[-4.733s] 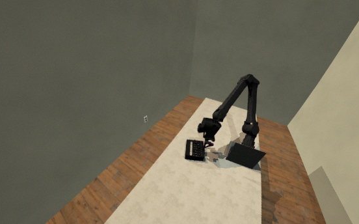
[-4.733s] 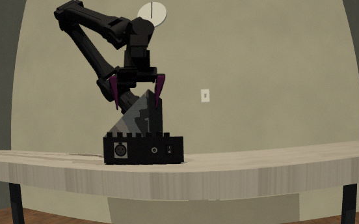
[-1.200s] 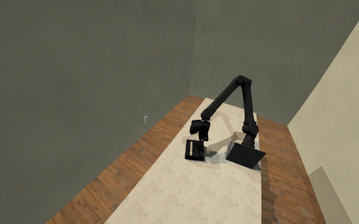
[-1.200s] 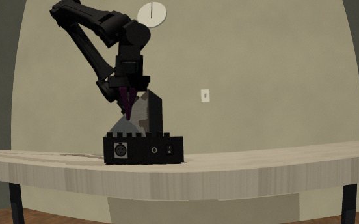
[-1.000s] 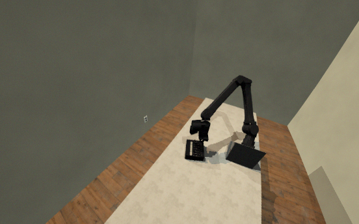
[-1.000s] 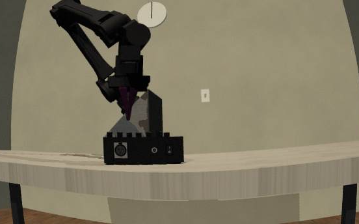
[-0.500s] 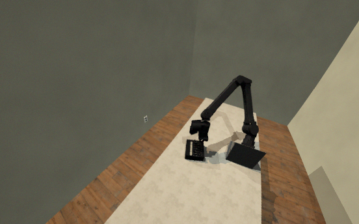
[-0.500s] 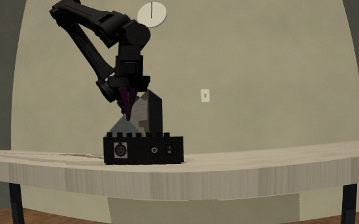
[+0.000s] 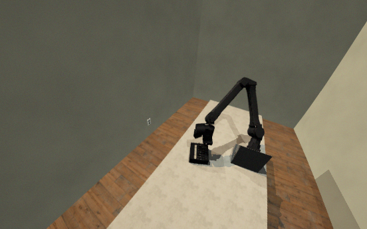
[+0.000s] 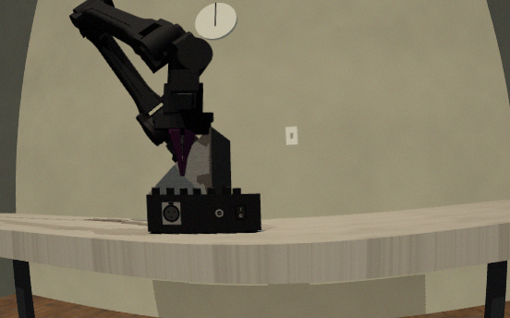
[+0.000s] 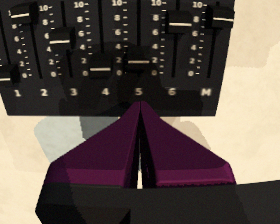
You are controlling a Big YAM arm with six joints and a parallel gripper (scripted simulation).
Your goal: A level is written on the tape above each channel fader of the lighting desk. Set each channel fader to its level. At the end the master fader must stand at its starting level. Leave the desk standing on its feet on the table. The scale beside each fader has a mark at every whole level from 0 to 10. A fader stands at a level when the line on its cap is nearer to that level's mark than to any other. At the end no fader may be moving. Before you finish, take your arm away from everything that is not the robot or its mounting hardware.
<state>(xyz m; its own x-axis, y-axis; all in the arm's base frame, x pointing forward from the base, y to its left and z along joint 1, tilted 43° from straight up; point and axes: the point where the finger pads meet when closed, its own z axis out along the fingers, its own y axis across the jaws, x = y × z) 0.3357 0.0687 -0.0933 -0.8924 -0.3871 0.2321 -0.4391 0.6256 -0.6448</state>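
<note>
The channel 5 fader lies 30 mm below my hand, 20 mm ahead of it and 10 mm to the left of it. The rest, counted from my hand: channel 6 fader (50 mm ahead, 30 mm below); channel 4 fader (30 mm to the left, 30 mm below); fader 3 (50 mm to the left, 30 mm below, 10 mm ahead).
</note>
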